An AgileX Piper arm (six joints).
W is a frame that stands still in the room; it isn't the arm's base.
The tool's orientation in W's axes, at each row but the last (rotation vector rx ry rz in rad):
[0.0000 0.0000 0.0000]
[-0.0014 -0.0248 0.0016]
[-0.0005 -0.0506 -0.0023]
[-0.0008 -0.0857 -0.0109]
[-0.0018 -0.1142 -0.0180]
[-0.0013 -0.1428 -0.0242]
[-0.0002 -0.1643 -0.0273]
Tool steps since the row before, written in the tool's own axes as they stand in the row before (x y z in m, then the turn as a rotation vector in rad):
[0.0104 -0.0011 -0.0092 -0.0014 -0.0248 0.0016]
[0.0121 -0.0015 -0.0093 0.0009 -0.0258 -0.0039]
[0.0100 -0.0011 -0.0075 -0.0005 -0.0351 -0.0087]
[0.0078 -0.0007 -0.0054 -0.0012 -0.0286 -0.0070]
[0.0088 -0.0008 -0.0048 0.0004 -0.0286 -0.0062]
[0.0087 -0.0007 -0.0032 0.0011 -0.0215 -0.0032]
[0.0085 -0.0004 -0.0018 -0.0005 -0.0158 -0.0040]
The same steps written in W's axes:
[0.0104 -0.0011 -0.0092 -0.0014 -0.0248 0.0016]
[0.0123 -0.0015 -0.0090 0.0010 -0.0258 -0.0038]
[0.0104 -0.0011 -0.0070 -0.0001 -0.0351 -0.0087]
[0.0082 -0.0008 -0.0047 -0.0009 -0.0286 -0.0071]
[0.0093 -0.0010 -0.0038 0.0006 -0.0286 -0.0061]
[0.0090 -0.0009 -0.0019 0.0010 -0.0215 -0.0030]
[0.0087 -0.0006 -0.0004 -0.0003 -0.0158 -0.0041]

